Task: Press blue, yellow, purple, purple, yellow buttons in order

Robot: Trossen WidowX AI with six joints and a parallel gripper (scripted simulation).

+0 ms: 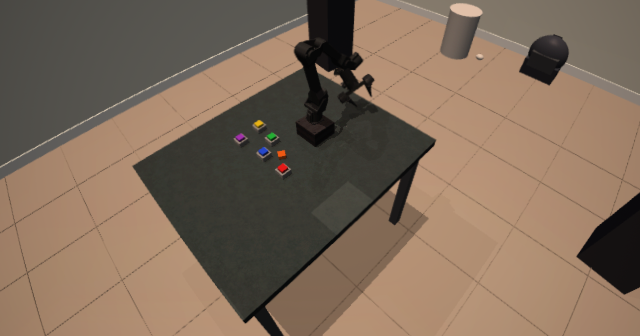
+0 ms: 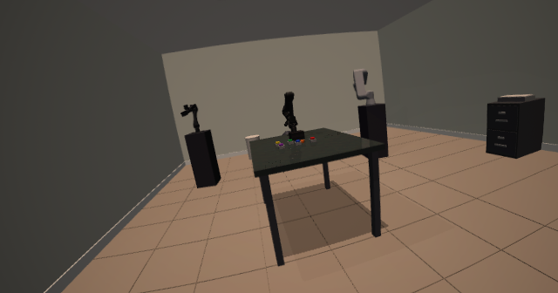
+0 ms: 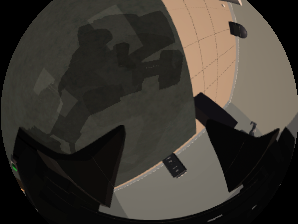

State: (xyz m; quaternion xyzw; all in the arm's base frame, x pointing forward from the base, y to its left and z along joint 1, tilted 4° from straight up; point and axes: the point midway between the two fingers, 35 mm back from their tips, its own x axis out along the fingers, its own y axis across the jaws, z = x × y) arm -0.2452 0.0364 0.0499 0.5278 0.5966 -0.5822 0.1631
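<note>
My gripper tip is 54 cm short of the blue button, 6 cm to the left of it and 4 cm above it. Also, from my gripper tip: green button (46 cm ahead, 12 cm to the right, 4 cm below); then small orange block (47 cm ahead, 1 cm to the right, 7 cm below); then yellow button (47 cm ahead, 23 cm to the right, 4 cm below).
</note>
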